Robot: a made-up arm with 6 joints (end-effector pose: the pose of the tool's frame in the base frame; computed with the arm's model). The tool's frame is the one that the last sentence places.
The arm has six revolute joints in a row. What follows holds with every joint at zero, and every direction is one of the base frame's. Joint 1 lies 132 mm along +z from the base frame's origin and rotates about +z. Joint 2 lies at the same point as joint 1 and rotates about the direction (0.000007, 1, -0.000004). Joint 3 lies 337 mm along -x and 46 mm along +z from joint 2 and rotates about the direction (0.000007, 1, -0.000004). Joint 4 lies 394 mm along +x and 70 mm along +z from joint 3 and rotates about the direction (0.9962, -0.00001, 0.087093). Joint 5 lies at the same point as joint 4 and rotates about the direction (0.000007, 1, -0.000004). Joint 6 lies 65 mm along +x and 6 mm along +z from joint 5 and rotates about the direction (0.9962, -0.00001, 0.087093). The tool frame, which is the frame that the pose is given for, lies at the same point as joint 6; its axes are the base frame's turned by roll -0.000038, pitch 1.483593 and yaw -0.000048 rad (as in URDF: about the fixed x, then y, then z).
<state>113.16 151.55 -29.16 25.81 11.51 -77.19</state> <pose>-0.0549 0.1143 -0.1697 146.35 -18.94 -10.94</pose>
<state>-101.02 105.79 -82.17 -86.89 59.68 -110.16</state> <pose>-0.1613 -0.5345 0.3365 110.14 -53.34 -89.15</pose>
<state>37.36 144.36 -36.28 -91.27 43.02 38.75</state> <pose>0.2137 0.1074 -0.1522 -161.66 -41.08 -91.87</pose>
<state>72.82 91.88 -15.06 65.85 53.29 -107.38</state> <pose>0.0157 0.2118 0.0557 139.67 28.45 -68.18</pose>
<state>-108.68 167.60 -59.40 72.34 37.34 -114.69</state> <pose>-0.0474 -0.2573 -0.2847 137.22 4.12 107.73</pose>
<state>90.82 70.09 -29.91 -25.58 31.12 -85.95</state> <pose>0.0101 0.3033 0.2068 -157.77 -19.18 12.23</pose>
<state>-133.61 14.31 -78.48 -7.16 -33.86 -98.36</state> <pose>0.1559 0.1571 0.7084 13.40 -0.62 121.55</pose>
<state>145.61 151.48 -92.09 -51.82 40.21 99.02</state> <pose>-0.4658 0.3587 -0.1067 -168.40 29.42 -88.38</pose>
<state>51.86 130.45 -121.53 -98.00 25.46 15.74</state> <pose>0.4619 0.5437 0.3665 -90.12 6.84 -63.35</pose>
